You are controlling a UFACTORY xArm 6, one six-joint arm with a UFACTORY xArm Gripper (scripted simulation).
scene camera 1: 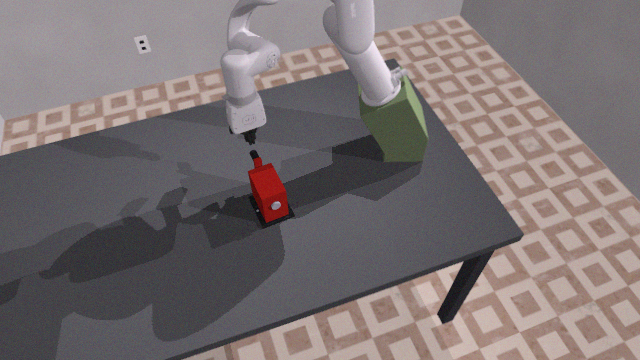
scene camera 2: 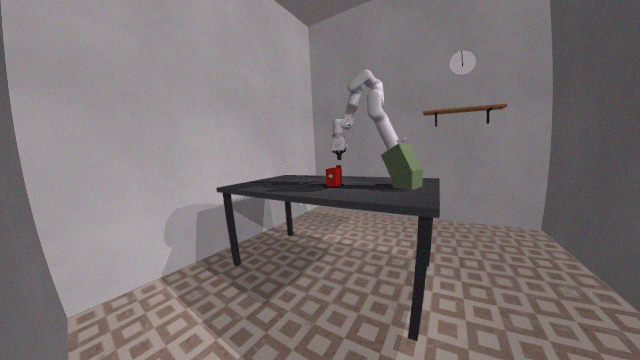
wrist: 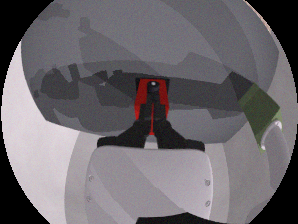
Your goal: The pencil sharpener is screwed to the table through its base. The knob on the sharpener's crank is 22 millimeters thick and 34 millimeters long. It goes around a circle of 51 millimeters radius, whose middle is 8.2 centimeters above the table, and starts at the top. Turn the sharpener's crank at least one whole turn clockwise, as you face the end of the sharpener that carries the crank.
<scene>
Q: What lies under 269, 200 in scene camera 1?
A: A red pencil sharpener.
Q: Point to a red pencil sharpener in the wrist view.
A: At 141, 91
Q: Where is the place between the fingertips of the gripper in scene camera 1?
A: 250, 141
</scene>
